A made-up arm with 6 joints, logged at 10 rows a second.
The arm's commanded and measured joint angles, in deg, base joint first. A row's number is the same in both.
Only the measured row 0 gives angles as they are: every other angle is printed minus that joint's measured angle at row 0.
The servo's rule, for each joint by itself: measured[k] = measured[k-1] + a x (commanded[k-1-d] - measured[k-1]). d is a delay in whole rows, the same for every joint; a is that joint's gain. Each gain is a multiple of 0.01, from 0.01 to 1. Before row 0 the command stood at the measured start. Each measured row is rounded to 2 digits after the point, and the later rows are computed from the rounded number. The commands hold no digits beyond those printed.
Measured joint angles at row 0:
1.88 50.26 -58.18 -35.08 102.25 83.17
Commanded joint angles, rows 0 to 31:
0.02 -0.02 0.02 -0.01 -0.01 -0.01
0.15 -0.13 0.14 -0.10 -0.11 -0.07
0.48 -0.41 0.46 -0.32 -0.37 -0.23
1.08 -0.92 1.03 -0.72 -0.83 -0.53
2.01 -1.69 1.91 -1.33 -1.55 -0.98
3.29 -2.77 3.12 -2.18 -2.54 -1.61
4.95 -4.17 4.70 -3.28 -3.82 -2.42
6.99 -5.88 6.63 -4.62 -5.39 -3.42
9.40 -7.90 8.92 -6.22 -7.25 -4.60
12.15 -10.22 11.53 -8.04 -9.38 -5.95
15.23 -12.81 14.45 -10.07 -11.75 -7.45
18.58 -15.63 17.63 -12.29 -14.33 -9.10
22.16 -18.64 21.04 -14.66 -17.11 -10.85
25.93 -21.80 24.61 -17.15 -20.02 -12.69
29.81 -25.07 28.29 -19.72 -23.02 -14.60
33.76 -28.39 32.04 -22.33 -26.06 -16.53
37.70 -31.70 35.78 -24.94 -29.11 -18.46
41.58 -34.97 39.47 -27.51 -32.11 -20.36
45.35 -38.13 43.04 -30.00 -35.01 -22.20
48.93 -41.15 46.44 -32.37 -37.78 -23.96
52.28 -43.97 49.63 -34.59 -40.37 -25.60
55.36 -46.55 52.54 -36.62 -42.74 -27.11
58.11 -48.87 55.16 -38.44 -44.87 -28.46
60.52 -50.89 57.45 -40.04 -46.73 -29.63
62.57 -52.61 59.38 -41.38 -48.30 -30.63
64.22 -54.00 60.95 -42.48 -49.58 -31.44
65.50 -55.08 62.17 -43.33 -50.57 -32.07
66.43 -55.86 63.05 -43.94 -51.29 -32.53
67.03 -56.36 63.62 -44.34 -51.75 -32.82
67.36 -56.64 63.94 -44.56 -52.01 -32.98
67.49 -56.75 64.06 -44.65 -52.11 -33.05
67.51 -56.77 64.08 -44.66 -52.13 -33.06
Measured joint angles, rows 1 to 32:
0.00 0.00 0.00 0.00 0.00 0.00
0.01 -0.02 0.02 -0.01 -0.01 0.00
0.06 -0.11 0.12 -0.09 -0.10 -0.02
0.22 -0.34 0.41 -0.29 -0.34 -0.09
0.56 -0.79 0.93 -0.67 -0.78 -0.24
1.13 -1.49 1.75 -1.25 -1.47 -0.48
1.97 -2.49 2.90 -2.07 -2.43 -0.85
3.13 -3.80 4.41 -3.13 -3.68 -1.37
4.64 -5.42 6.27 -4.44 -5.22 -2.05
6.50 -7.35 8.50 -6.01 -7.05 -2.89
8.70 -9.59 11.05 -7.80 -9.15 -3.90
11.25 -12.10 13.91 -9.80 -11.49 -5.07
14.11 -14.85 17.03 -11.99 -14.05 -6.40
17.25 -17.81 20.40 -14.34 -16.80 -7.87
20.64 -20.92 23.94 -16.81 -19.70 -9.46
24.22 -24.16 27.59 -19.37 -22.69 -11.16
27.94 -27.46 31.33 -21.97 -25.72 -12.93
31.75 -30.77 35.07 -24.58 -28.77 -14.75
35.58 -34.05 38.77 -27.16 -31.78 -16.60
39.39 -37.23 42.36 -29.66 -34.69 -18.45
43.11 -40.29 45.79 -32.04 -37.47 -20.27
46.69 -43.16 49.02 -34.28 -40.08 -22.03
50.07 -45.80 51.98 -36.34 -42.47 -23.71
53.21 -48.19 54.65 -38.19 -44.63 -25.28
56.06 -50.30 57.00 -39.82 -46.52 -26.72
58.60 -52.10 59.00 -41.19 -48.12 -28.01
60.79 -53.58 60.64 -42.33 -49.43 -29.14
62.63 -54.75 61.93 -43.21 -50.46 -30.11
64.11 -55.62 62.87 -43.85 -51.21 -30.91
65.25 -56.20 63.50 -44.28 -51.70 -31.54
66.07 -56.54 63.87 -44.53 -51.98 -32.02
66.62 -56.70 64.03 -44.64 -52.10 -32.36
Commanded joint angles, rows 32 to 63:
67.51 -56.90 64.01 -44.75 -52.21 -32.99
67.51 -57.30 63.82 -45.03 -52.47 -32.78
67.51 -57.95 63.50 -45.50 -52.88 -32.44
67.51 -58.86 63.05 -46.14 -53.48 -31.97
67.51 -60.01 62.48 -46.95 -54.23 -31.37
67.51 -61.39 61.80 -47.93 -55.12 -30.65
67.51 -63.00 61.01 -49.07 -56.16 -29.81
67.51 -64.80 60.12 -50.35 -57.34 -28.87
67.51 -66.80 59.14 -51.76 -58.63 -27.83
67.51 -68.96 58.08 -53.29 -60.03 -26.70
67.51 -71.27 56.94 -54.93 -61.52 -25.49
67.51 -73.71 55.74 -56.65 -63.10 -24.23
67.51 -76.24 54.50 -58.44 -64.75 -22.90
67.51 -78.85 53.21 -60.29 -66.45 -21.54
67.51 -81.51 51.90 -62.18 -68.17 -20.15
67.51 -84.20 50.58 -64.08 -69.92 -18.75
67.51 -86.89 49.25 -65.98 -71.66 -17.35
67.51 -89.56 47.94 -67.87 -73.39 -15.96
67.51 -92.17 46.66 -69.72 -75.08 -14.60
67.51 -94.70 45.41 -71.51 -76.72 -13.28
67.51 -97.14 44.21 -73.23 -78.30 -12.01
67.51 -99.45 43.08 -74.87 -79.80 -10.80
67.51 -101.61 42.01 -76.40 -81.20 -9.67
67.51 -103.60 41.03 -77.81 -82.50 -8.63
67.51 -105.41 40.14 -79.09 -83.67 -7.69
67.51 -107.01 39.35 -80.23 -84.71 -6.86
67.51 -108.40 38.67 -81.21 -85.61 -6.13
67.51 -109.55 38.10 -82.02 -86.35 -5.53
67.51 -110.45 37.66 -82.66 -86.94 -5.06
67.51 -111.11 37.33 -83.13 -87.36 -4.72
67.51 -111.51 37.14 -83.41 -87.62 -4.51
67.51 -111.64 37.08 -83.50 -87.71 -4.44
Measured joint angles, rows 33 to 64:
66.97 -56.75 64.07 -44.66 -52.13 -32.59
67.18 -56.87 64.02 -44.74 -52.20 -32.72
67.31 -57.21 63.85 -45.00 -52.44 -32.74
67.39 -57.79 63.56 -45.44 -52.84 -32.64
67.44 -58.62 63.13 -46.06 -53.42 -32.42
67.47 -59.70 62.58 -46.84 -54.15 -32.07
67.49 -61.02 61.92 -47.80 -55.02 -31.60
67.50 -62.56 61.16 -48.92 -56.05 -31.01
67.50 -64.31 60.29 -50.18 -57.21 -30.30
67.50 -66.25 59.32 -51.57 -58.49 -29.48
67.50 -68.36 58.28 -53.08 -59.88 -28.56
67.50 -70.63 57.15 -54.71 -61.36 -27.55
67.50 -73.03 55.97 -56.42 -62.93 -26.45
67.50 -75.53 54.74 -58.20 -64.57 -25.28
67.50 -78.12 53.45 -60.04 -66.26 -24.05
67.50 -80.76 52.15 -61.92 -67.98 -22.76
67.50 -83.44 50.83 -63.82 -69.73 -21.44
67.50 -86.13 49.50 -65.72 -71.47 -20.09
67.50 -88.81 48.19 -67.61 -73.20 -18.73
67.50 -91.43 46.90 -69.47 -74.89 -17.37
67.50 -93.98 45.65 -71.27 -76.54 -16.02
67.50 -96.44 44.44 -72.99 -78.12 -14.70
67.50 -98.79 43.30 -74.64 -79.63 -13.41
67.50 -100.99 42.22 -76.19 -81.04 -12.18
67.50 -103.03 41.22 -77.62 -82.35 -11.01
67.50 -104.89 40.31 -78.91 -83.54 -9.91
67.50 -106.54 39.50 -80.07 -84.59 -8.90
67.50 -107.99 38.80 -81.07 -85.51 -7.99
67.50 -109.21 38.21 -81.91 -86.27 -7.18
67.50 -110.18 37.75 -82.57 -86.87 -6.48
67.50 -110.91 37.40 -83.06 -87.31 -5.90
67.50 -111.38 37.18 -83.37 -87.59 -5.44

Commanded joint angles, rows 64 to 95:
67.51 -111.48 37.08 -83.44 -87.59 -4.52
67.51 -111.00 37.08 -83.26 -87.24 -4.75
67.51 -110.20 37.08 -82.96 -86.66 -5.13
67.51 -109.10 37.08 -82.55 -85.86 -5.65
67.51 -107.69 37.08 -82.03 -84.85 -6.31
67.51 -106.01 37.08 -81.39 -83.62 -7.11
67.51 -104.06 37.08 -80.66 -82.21 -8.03
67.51 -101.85 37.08 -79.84 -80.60 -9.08
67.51 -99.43 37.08 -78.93 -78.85 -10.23
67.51 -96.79 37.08 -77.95 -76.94 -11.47
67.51 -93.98 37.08 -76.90 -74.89 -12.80
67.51 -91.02 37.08 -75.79 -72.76 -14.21
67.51 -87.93 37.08 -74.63 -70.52 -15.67
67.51 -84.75 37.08 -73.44 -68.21 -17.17
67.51 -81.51 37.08 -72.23 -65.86 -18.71
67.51 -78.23 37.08 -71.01 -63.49 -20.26
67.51 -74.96 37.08 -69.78 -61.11 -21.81
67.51 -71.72 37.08 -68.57 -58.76 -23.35
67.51 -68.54 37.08 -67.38 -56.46 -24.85
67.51 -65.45 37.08 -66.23 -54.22 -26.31
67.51 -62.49 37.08 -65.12 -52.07 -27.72
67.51 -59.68 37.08 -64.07 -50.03 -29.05
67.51 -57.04 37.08 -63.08 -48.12 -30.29
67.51 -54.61 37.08 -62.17 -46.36 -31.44
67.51 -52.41 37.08 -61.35 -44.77 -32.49
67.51 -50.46 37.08 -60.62 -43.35 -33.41
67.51 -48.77 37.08 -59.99 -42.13 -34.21
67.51 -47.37 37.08 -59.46 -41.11 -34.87
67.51 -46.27 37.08 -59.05 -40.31 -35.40
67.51 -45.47 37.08 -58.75 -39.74 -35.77
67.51 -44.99 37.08 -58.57 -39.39 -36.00
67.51 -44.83 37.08 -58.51 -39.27 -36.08
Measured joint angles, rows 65 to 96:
67.50 -111.58 37.10 -83.48 -87.70 -5.11
67.50 -111.50 37.08 -83.44 -87.60 -4.92
67.50 -111.11 37.08 -83.28 -87.28 -4.86
67.50 -110.40 37.08 -83.00 -86.72 -4.95
67.50 -109.39 37.08 -82.60 -85.95 -5.18
67.50 -108.06 37.08 -82.10 -84.96 -5.55
67.50 -106.46 37.08 -81.48 -83.75 -6.06
67.50 -104.59 37.08 -80.76 -82.36 -6.71
67.50 -102.45 37.08 -79.95 -80.78 -7.49
67.50 -100.09 37.08 -79.05 -79.04 -8.39
67.50 -97.52 37.08 -78.08 -77.15 -9.41
67.50 -94.76 37.08 -77.04 -75.12 -10.53
67.50 -91.84 37.08 -75.94 -73.00 -11.74
67.50 -88.79 37.08 -74.79 -70.77 -13.04
67.50 -85.64 37.08 -73.60 -68.47 -14.40
67.50 -82.42 37.08 -72.39 -66.12 -15.82
67.50 -79.15 37.08 -71.18 -63.75 -17.29
67.50 -75.88 37.08 -69.95 -61.37 -18.78
67.50 -72.64 37.08 -68.74 -59.02 -20.29
67.50 -69.44 37.08 -67.54 -56.72 -21.79
67.50 -66.33 37.08 -66.39 -54.47 -23.28
67.50 -63.33 37.08 -65.27 -52.31 -24.75
67.50 -60.48 37.08 -64.21 -50.26 -26.17
67.50 -57.80 37.08 -63.22 -48.33 -27.53
67.50 -55.31 37.08 -62.30 -46.56 -28.82
67.50 -53.05 37.08 -61.46 -44.95 -30.03
67.50 -51.03 37.08 -60.72 -43.51 -31.15
67.50 -49.27 37.08 -60.08 -42.27 -32.16
67.50 -47.79 37.08 -59.53 -41.23 -33.05
67.50 -46.60 37.08 -59.11 -40.40 -33.83
67.50 -45.72 37.08 -58.79 -39.81 -34.47
67.50 -45.15 37.08 -58.60 -39.43 -34.97

